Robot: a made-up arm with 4 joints.
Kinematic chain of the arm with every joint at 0, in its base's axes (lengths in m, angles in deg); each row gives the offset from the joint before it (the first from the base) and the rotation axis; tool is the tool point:
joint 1: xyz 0 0 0.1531 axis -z
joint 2: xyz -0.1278 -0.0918 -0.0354 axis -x
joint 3: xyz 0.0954 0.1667 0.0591 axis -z
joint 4: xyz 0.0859 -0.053 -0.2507 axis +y
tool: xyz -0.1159 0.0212 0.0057
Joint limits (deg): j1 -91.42..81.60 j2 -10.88..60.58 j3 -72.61..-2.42 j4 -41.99..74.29
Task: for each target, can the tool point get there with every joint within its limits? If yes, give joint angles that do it. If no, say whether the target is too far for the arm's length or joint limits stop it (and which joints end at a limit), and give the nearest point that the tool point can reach.
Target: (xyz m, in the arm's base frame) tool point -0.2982 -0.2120 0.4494
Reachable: no: joint limits stop it (at a limit: joint 1, joint 2, joint 3, joint 4) | nearest point -0.1340 0.0126 0.0811 | short by 0.462 m
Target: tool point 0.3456 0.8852 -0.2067
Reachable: no: too far | nearest point 0.0396 0.1014 -0.1135 | short by 0.847 m
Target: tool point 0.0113 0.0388 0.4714
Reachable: no: joint limits stop it (at a limit: joint 2, joint 4) | nearest point 0.0359 0.1233 0.0797 | short by 0.401 m
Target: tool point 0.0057 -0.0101 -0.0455
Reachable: yes | joints -20.51 31.40 -39.40 51.44
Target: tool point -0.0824 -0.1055 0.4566
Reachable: no: joint limits stop it (at a limit: joint 1, joint 2, joint 3, joint 4) | nearest point -0.1340 0.0126 0.0811 | short by 0.397 m
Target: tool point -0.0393 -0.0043 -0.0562
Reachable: yes | joints 48.55 28.43 -32.45 32.46
